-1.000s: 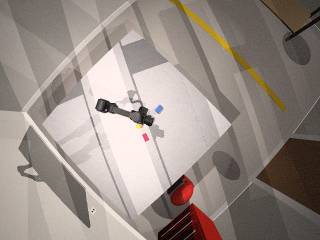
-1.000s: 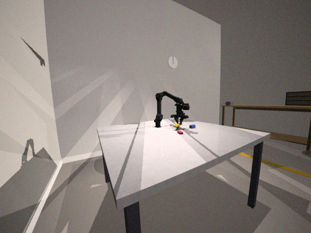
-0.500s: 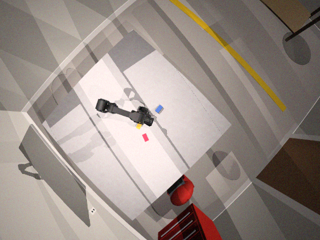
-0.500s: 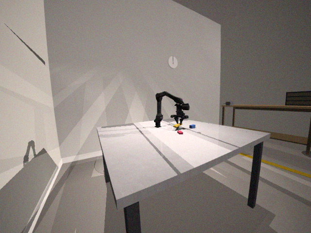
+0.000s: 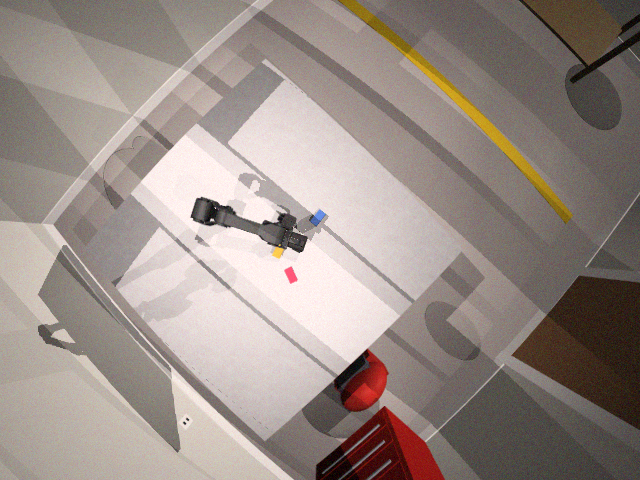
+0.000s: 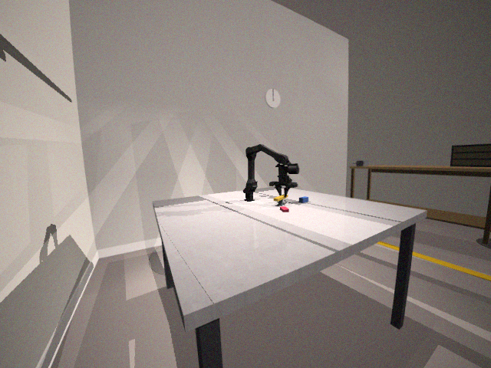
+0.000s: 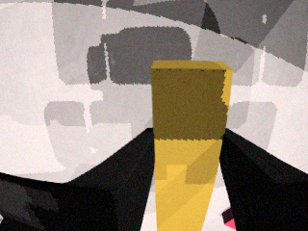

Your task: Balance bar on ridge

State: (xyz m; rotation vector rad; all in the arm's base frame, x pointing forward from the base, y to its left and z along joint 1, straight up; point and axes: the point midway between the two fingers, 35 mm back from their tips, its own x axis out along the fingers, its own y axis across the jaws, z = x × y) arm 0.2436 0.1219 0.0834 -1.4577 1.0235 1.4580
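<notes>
My gripper tip is now 3 cm to the left of the yellow bar and 1 cm short of it. Also, from my gripper tip: pink block (13 cm ahead, 10 cm to the right, 4 cm below); blue block (16 cm to the left, 4 cm ahead, 3 cm below).
</notes>
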